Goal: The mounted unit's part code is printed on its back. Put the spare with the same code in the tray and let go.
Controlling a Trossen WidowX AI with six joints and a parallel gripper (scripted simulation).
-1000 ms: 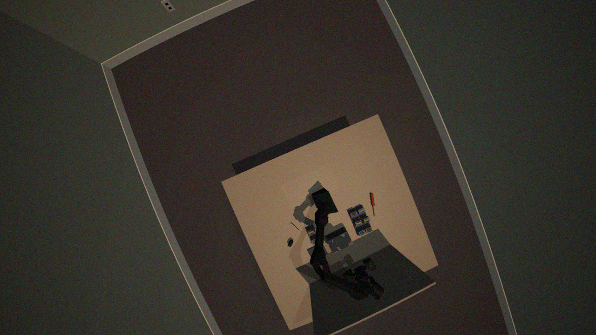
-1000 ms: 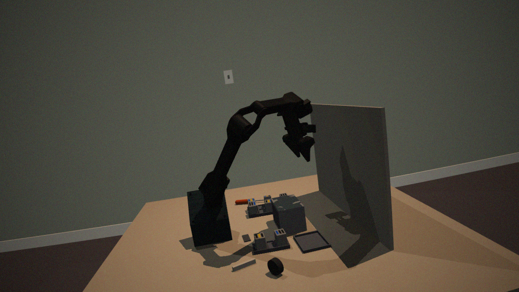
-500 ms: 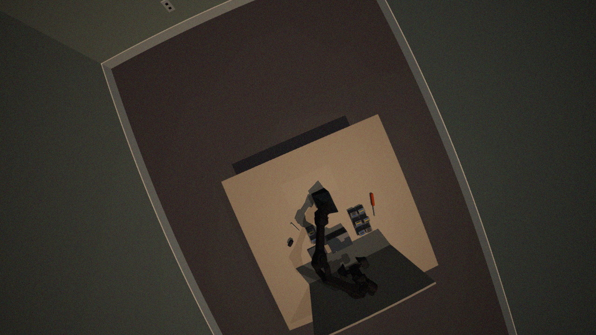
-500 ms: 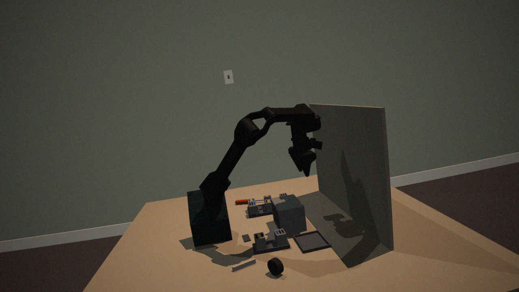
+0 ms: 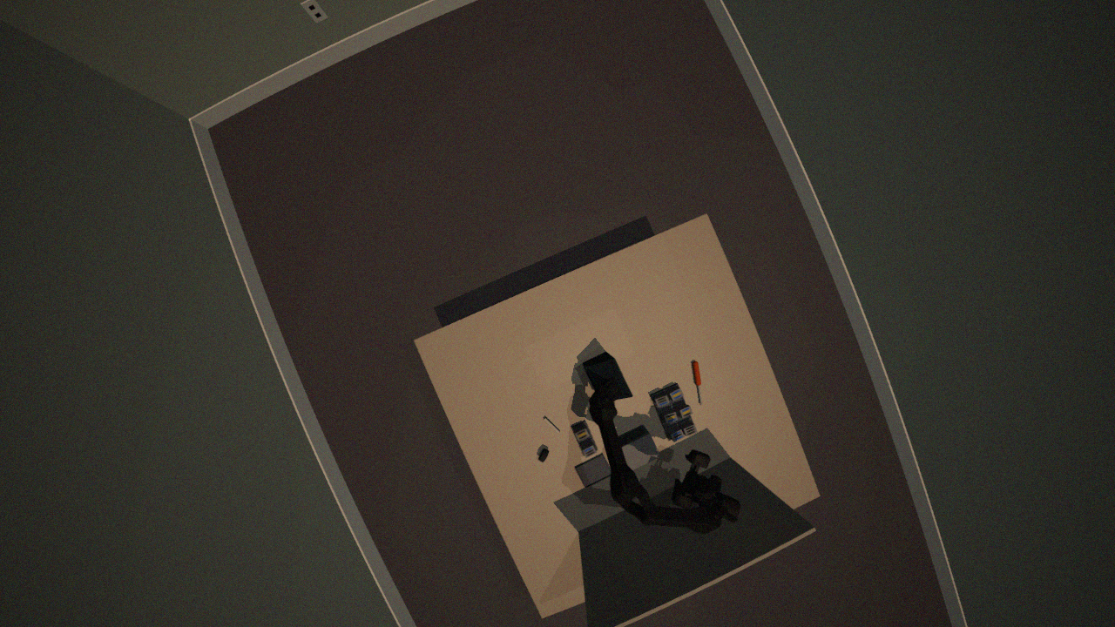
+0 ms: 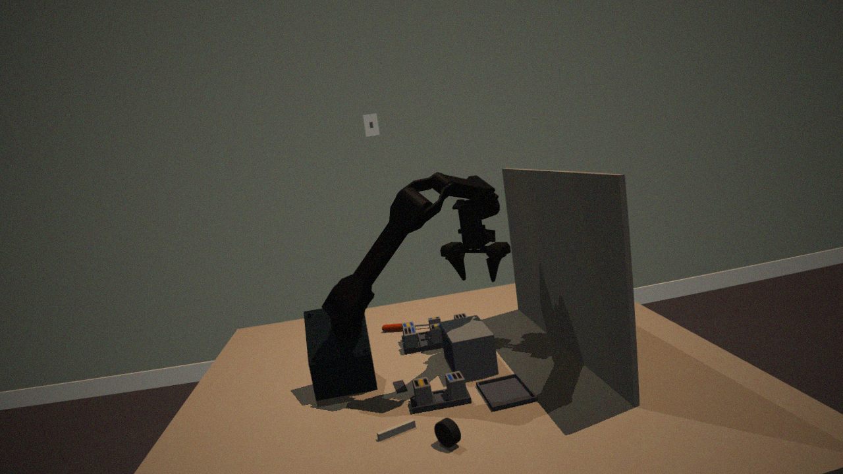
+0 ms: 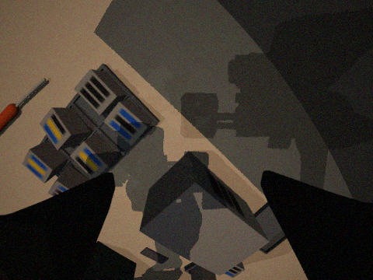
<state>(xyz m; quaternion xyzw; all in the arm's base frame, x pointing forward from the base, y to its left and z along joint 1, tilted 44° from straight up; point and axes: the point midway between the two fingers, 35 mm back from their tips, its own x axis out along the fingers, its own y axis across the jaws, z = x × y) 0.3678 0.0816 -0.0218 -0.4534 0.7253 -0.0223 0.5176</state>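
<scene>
My gripper tip is now 140 mm above the grey spare, 110 mm to the right of it and 30 mm past it. From my gripper tip the other things lie so: tall dark panel: 170 mm ahead, 130 mm to the right, 50 mm above; then rack: 170 mm below, 110 mm behind, 100 mm to the left; then mounted unit: 130 mm below, 110 mm to the right, 80 mm behind.
</scene>
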